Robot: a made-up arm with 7 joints. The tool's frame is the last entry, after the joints. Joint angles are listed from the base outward.
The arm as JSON. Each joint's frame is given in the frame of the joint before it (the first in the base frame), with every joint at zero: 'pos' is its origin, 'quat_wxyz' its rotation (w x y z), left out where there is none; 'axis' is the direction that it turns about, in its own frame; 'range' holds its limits. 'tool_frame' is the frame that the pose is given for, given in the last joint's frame.
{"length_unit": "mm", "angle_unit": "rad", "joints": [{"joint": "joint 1", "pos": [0.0, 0.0, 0.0], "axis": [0.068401, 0.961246, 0.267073], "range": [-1.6, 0.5]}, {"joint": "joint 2", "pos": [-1.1, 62.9, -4.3], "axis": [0.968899, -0.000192, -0.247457], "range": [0.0, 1.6]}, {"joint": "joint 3", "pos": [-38.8, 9.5, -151.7], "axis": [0.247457, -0.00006, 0.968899], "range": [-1.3, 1.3]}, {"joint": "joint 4", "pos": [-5.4, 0.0, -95.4], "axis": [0.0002, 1.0, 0.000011], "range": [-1.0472, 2.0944]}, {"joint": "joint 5", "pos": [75.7, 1.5, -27.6], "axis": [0.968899, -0.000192, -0.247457], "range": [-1.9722, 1.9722]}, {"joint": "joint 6", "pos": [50.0, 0.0, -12.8], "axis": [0.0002, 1.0, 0.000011], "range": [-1.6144, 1.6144]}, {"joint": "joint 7", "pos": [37.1, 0.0, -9.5], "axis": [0.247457, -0.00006, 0.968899], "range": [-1.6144, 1.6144]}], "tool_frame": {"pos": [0.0, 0.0, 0.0], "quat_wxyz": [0.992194, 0.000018, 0.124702, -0.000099]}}
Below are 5 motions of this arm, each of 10 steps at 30 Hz.
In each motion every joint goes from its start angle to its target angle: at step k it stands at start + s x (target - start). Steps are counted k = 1, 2, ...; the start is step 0. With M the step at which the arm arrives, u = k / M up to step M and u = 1 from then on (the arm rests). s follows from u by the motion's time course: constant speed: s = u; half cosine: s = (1 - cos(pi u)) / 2; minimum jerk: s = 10 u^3 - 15 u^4 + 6 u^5.
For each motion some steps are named. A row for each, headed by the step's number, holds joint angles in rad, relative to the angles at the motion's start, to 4 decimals.
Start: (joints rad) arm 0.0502 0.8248 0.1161 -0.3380 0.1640 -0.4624 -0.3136
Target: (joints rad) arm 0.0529 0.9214 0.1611 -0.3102 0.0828 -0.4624 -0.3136
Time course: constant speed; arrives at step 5
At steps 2, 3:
2: 0.0011 0.0386 0.0180 0.0111 -0.0325 0.0000 0.0000
3: 0.0016 0.0580 0.0270 0.0167 -0.0487 0.0000 0.0000

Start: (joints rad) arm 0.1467 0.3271 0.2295 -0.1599 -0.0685 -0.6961 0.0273
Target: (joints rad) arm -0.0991 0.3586 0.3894 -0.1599 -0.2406 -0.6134 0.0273
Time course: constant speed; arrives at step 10
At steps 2, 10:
2: -0.0492 0.0063 0.0320 0.0000 -0.0344 0.0165 0.0000
10: -0.2458 0.0315 0.1599 0.0000 -0.1721 0.0827 0.0000

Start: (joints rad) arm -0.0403 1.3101 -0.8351 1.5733 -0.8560 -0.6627 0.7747
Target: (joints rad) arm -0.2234 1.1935 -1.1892 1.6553 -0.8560 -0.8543 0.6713
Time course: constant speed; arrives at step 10
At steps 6, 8, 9, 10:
6: -0.1099 -0.0700 -0.2125 0.0492 0.0000 -0.1150 -0.0620
8: -0.1465 -0.0933 -0.2833 0.0656 0.0000 -0.1533 -0.0827
9: -0.1648 -0.1049 -0.3187 0.0738 0.0000 -0.1724 -0.0931
10: -0.1831 -0.1166 -0.3541 0.0820 0.0000 -0.1916 -0.1034

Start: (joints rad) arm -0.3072 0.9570 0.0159 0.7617 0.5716 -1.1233 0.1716
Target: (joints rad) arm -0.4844 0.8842 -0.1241 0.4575 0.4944 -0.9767 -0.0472
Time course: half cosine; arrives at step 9
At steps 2, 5, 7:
2: -0.0207 -0.0085 -0.0164 -0.0356 -0.0090 0.0171 -0.0256
5: -0.1040 -0.0427 -0.0822 -0.1785 -0.0453 0.0860 -0.1284
7: -0.1565 -0.0643 -0.1236 -0.2686 -0.0682 0.1295 -0.1932

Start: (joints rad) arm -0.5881 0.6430 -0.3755 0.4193 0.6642 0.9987 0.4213
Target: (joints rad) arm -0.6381 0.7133 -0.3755 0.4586 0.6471 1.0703 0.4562
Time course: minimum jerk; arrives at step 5
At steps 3, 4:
3: -0.0341 0.0480 0.0000 0.0268 -0.0117 0.0489 0.0238
4: -0.0471 0.0662 0.0000 0.0370 -0.0161 0.0675 0.0329

